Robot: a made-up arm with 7 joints. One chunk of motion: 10 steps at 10 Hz.
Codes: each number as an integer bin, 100 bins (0 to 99) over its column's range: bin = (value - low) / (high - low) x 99, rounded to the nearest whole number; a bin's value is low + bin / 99 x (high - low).
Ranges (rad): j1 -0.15..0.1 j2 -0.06..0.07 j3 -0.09..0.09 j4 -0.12..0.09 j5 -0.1..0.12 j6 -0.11..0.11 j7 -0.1..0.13
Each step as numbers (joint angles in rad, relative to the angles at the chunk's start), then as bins.
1 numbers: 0.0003 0.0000 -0.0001 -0.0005 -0.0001 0.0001 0.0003
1 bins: 60 46 49 56 45 50 43
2 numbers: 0.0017 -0.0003 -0.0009 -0.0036 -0.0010 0.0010 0.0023
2 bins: 60 45 49 55 45 50 44
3 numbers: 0.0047 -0.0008 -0.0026 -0.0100 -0.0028 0.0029 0.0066
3 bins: 61 45 48 52 44 51 46
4 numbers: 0.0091 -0.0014 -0.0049 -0.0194 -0.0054 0.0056 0.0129
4 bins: 63 45 47 47 43 52 49
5 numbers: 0.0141 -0.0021 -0.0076 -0.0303 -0.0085 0.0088 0.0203
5 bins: 65 44 45 42 41 53 52
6 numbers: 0.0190 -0.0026 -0.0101 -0.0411 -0.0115 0.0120 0.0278
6 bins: 67 44 44 37 40 55 55
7 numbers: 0.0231 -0.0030 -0.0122 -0.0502 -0.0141 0.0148 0.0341
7 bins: 69 43 43 33 39 56 58
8 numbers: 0.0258 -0.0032 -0.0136 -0.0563 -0.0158 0.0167 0.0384
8 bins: 70 43 42 30 38 57 60
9 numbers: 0.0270 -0.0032 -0.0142 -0.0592 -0.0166 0.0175 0.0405
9 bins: 70 43 42 29 38 57 60
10 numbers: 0.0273 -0.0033 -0.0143 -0.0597 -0.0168 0.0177 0.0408
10 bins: 70 43 42 28 37 57 61
